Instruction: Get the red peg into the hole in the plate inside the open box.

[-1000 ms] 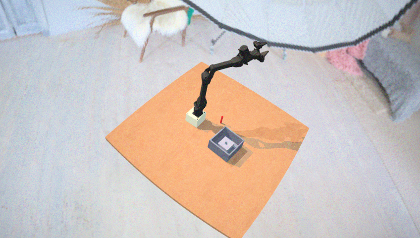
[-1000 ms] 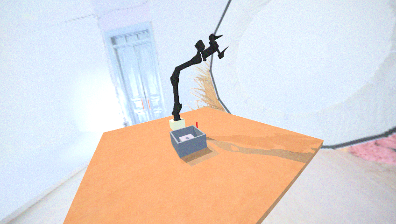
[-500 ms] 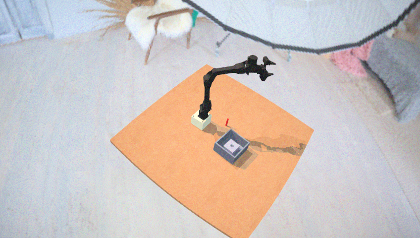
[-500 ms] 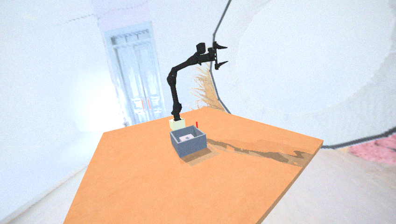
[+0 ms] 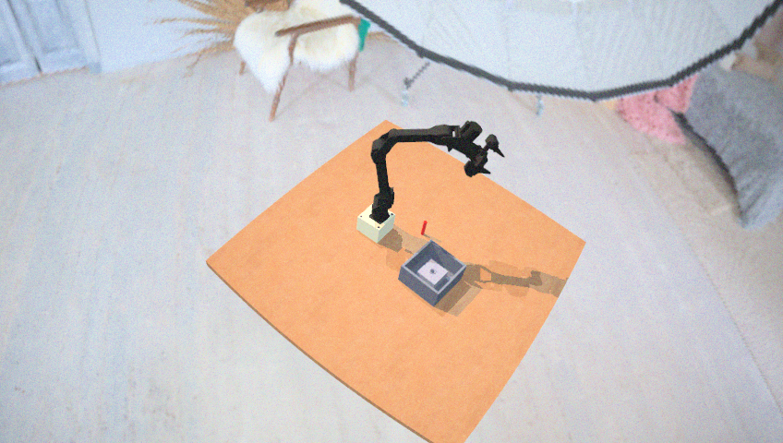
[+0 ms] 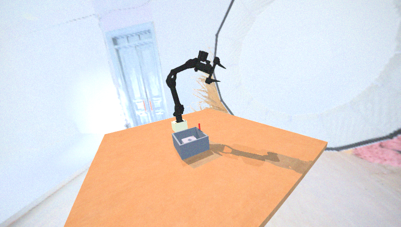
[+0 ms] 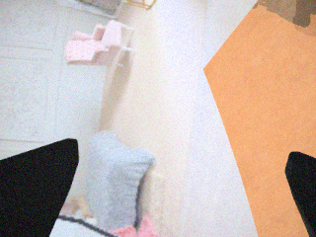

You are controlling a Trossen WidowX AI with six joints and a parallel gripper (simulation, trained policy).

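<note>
My gripper tip is 17 cm past the red peg, 14 cm to the left of it and 42 cm above it. Round my gripper tip: plate 30 cm to the right, 41 cm below; then grey box 30 cm to the right, 43 cm below.
</note>
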